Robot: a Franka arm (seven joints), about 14 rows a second.
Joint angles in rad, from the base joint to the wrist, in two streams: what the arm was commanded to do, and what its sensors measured. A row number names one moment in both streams.
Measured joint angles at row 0:
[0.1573 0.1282 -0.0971 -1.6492 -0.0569 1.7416 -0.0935]
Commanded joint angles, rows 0 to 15:
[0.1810 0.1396 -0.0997 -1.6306 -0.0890 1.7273 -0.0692]
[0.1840 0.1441 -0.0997 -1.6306 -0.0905 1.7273 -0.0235]
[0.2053 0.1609 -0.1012 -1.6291 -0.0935 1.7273 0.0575]
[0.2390 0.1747 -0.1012 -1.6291 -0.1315 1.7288 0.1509]
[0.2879 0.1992 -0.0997 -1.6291 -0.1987 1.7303 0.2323]
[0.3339 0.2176 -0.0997 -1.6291 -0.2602 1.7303 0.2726]
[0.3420 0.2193 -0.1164 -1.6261 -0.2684 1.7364 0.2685]
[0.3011 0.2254 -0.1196 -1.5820 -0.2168 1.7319 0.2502]
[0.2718 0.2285 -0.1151 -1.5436 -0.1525 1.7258 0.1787]
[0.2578 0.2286 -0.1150 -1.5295 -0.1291 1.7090 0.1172]
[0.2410 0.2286 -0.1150 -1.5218 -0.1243 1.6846 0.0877]
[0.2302 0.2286 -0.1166 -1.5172 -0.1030 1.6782 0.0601]
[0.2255 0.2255 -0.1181 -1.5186 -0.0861 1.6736 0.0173]
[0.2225 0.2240 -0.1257 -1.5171 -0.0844 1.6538 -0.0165]
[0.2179 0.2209 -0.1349 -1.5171 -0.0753 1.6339 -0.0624]
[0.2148 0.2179 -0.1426 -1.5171 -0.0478 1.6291 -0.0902]
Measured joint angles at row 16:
[0.2134 0.2203 -0.1265 -1.5350 -0.0930 1.6628 -0.0293]
